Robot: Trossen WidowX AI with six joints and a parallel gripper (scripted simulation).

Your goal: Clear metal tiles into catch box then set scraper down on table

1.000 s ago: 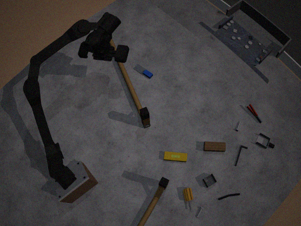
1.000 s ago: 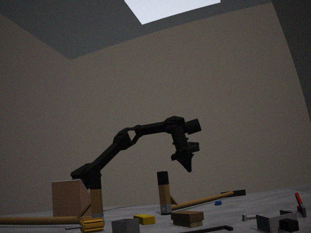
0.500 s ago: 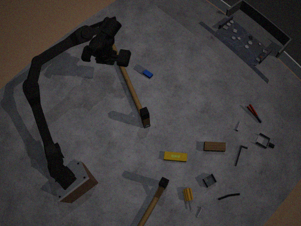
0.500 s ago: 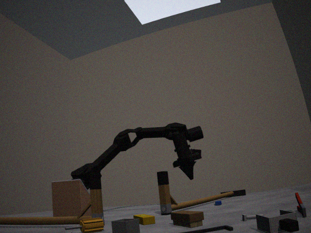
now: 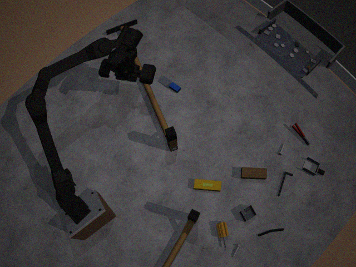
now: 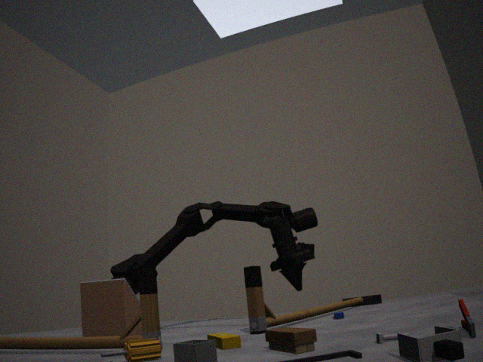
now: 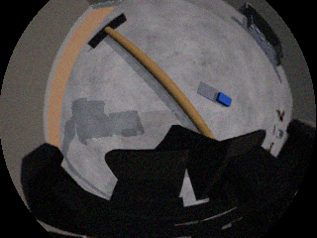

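My gripper tip is 50 mm short of the long scraper and 20 mm above it. The rest, counted from my gripper tip: grey box (590 mm to the right, 90 mm behind, 70 mm below); yellow-handled tool (570 mm to the right, 190 mm behind, 60 mm below); yellow block (430 mm to the right, 110 mm behind, 60 mm below).
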